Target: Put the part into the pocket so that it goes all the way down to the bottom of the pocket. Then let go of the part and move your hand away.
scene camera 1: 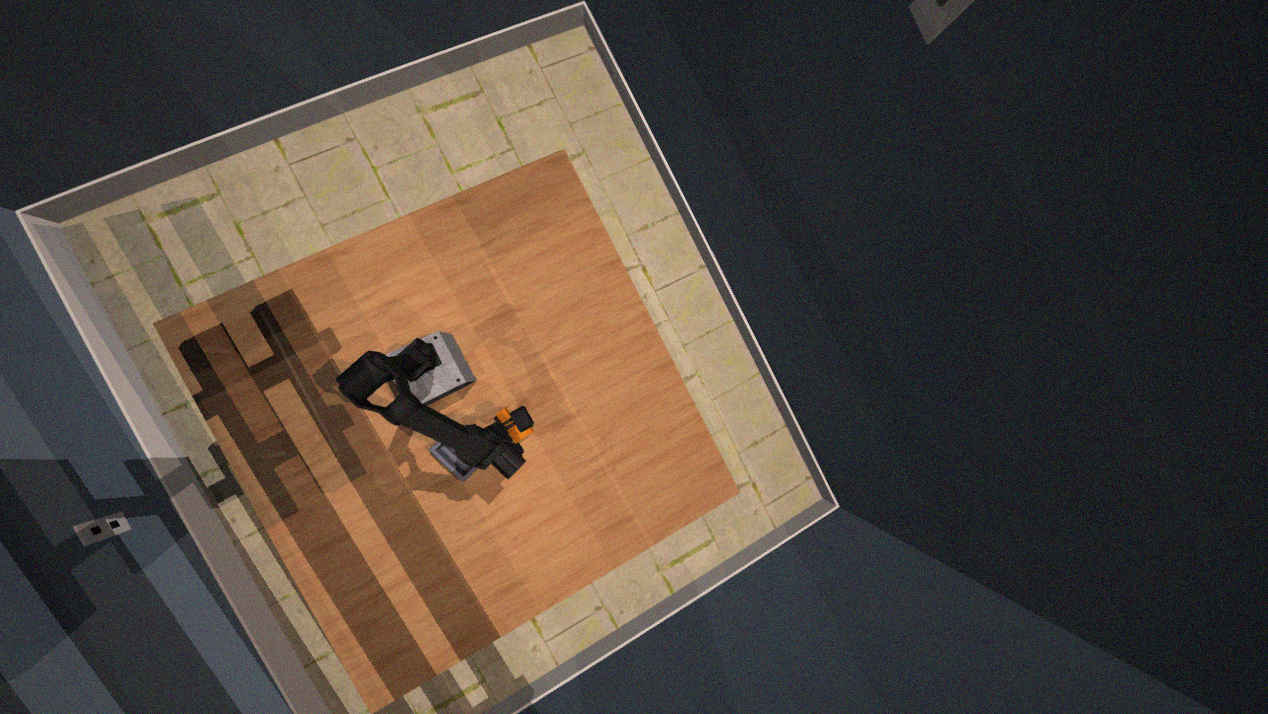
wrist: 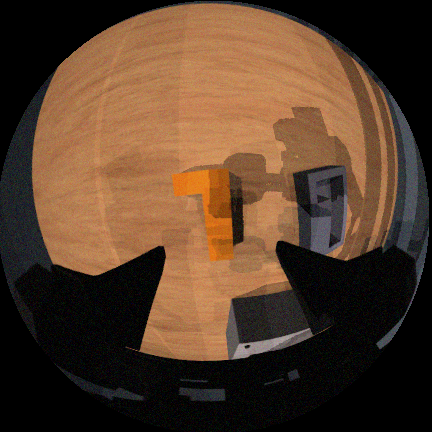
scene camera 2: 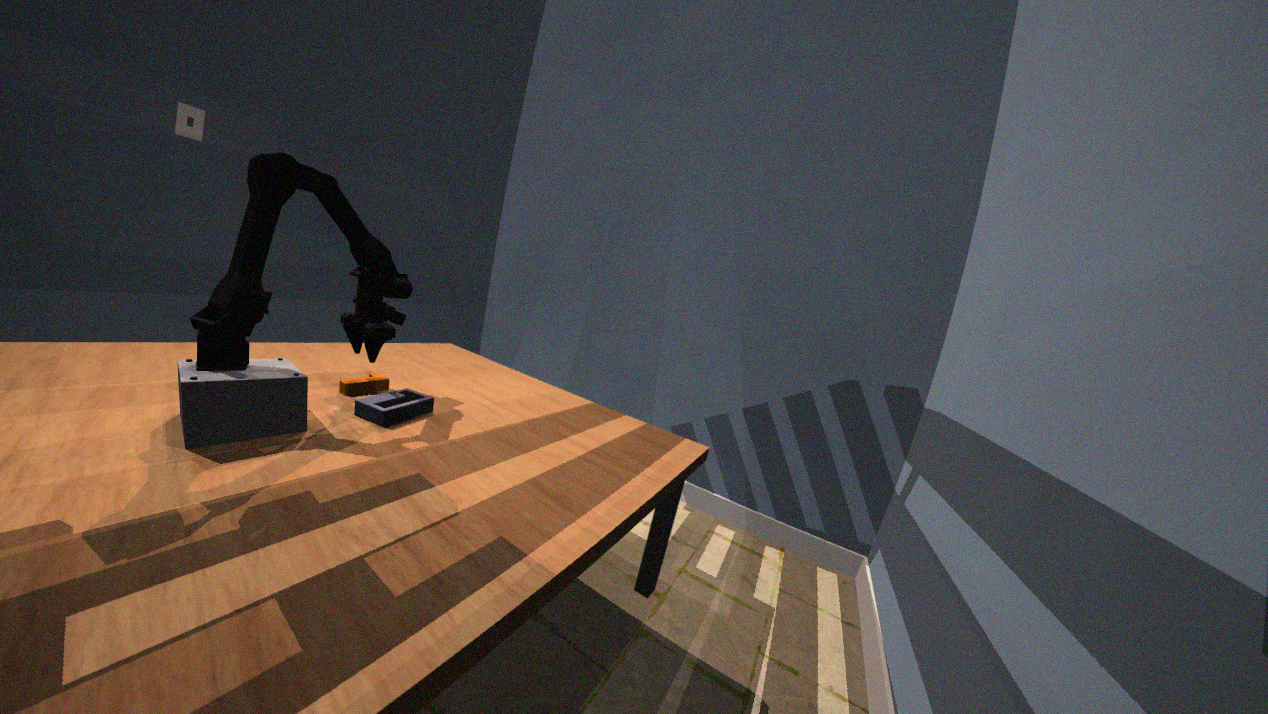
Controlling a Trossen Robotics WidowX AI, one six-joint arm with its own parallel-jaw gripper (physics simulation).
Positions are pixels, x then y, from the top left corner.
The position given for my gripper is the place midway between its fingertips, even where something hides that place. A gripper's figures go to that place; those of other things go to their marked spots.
Scene:
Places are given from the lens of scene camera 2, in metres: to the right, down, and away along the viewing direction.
my gripper (scene camera 2: 364, 358): -0.68, 0.00, 0.79
orange L-shaped part (scene camera 2: 375, 382): -0.67, 0.07, 0.81
pocket block (scene camera 2: 385, 409): -0.52, 0.11, 0.66
The marked spots on the pocket block and the orange L-shaped part are 0.22 m apart.

